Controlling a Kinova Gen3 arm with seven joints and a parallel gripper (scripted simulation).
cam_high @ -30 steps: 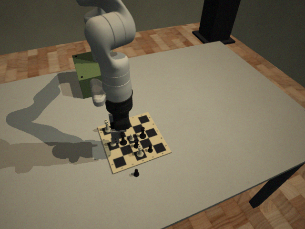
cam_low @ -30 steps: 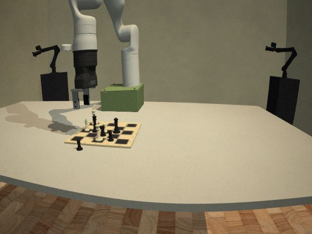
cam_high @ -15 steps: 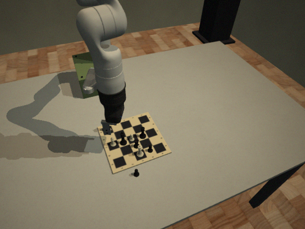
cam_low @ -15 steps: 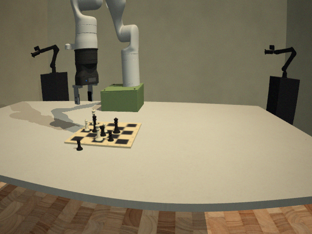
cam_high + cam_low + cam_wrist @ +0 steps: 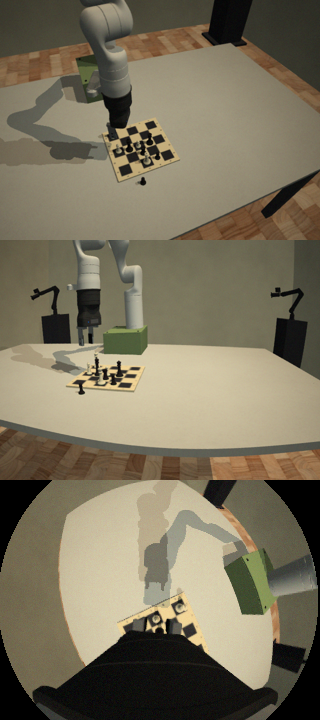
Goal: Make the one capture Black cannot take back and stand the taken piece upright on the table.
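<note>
The tall black piece lies 90 mm below my hand and 40 mm to the left of it. Round my hand: chessboard 120 mm below, 80 mm to the left; white pawn 110 mm below, 70 mm to the left; tall white piece 90 mm below, 70 mm behind.
</note>
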